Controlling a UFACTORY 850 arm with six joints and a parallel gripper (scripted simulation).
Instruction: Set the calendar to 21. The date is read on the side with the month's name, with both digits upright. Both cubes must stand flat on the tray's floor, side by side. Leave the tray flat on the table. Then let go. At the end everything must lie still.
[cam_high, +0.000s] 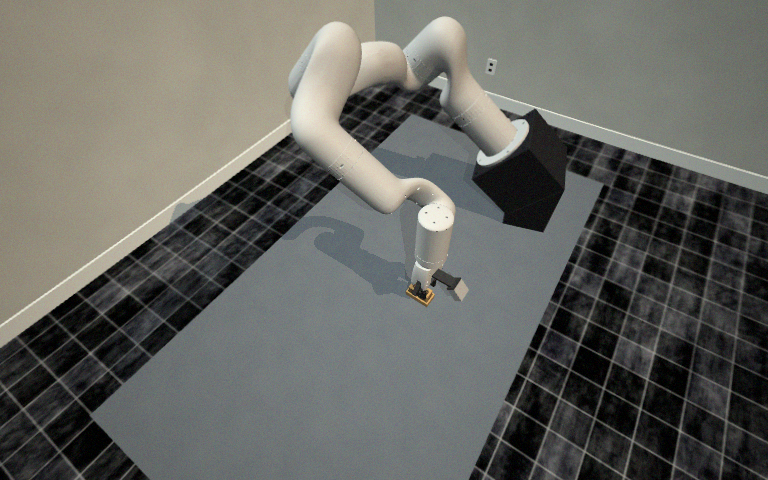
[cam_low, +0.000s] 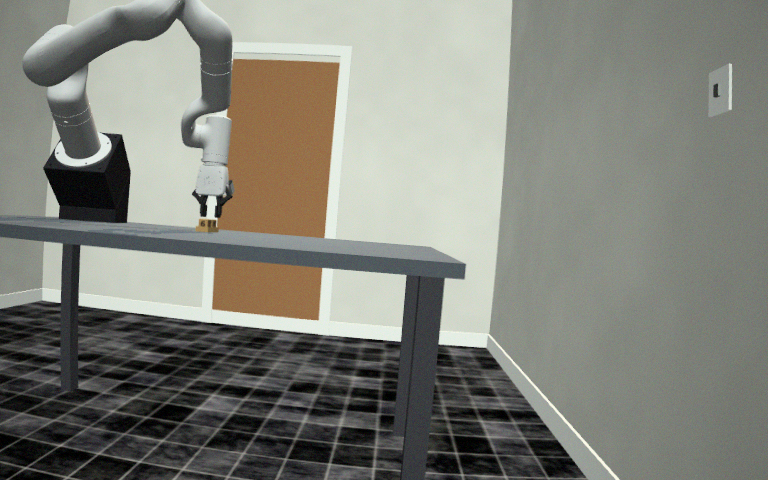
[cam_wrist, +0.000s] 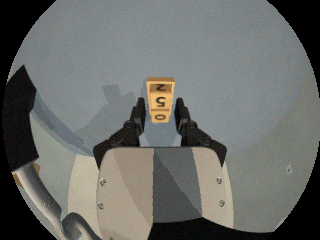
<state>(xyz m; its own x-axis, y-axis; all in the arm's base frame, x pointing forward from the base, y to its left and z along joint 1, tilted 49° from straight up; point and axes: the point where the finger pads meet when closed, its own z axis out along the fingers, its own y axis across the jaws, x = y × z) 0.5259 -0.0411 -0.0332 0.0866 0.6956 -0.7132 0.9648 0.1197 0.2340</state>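
Right now my hand is 2 cm to the left of the orange tray and 6 cm above it.
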